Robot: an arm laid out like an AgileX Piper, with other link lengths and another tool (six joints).
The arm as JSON. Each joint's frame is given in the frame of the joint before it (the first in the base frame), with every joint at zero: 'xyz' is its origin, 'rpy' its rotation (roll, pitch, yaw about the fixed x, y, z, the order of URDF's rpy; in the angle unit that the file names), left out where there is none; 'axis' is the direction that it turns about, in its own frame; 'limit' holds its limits. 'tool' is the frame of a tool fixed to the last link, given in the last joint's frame.
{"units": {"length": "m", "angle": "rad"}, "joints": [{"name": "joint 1", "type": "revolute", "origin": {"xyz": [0.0, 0.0, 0.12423]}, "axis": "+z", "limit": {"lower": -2.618, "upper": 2.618}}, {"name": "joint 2", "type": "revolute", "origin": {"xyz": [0.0, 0.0, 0.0], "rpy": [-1.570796, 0.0, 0.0]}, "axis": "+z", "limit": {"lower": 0.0, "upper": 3.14}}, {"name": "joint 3", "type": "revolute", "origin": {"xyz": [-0.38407, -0.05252, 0.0]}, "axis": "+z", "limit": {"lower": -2.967, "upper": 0.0}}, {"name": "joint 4", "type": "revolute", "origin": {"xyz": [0.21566, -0.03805, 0.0], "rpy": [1.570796, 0.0, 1.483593]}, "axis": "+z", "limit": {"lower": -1.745, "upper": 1.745}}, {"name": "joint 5", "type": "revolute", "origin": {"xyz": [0.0, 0.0, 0.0], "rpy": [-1.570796, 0.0, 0.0]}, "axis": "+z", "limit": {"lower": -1.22, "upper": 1.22}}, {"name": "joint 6", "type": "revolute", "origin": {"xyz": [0.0, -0.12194, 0.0], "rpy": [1.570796, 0.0, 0.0]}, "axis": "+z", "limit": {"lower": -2.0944, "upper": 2.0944}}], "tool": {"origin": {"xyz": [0.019, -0.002, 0.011], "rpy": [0.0, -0.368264, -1.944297]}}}
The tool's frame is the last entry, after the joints.
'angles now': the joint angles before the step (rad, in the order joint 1, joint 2, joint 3, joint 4, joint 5, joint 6). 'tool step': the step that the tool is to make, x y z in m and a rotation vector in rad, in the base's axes. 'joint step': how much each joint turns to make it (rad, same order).
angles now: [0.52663 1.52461 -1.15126 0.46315 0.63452 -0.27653]
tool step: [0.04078 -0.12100 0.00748 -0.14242 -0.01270 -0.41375]
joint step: [-0.34848 -0.03117 -0.02691 -0.27463 0.05861 0.20098]
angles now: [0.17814 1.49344 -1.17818 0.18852 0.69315 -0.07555]
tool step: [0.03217 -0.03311 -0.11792 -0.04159 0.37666 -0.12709]
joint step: [-0.11528 0.27041 0.12825 0.00123 -0.02156 0.01007]
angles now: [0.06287 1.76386 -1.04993 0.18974 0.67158 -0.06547]
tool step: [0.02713 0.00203 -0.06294 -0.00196 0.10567 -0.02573]
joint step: [-0.00001 0.18353 0.00228 0.02049 -0.08185 -0.00002]
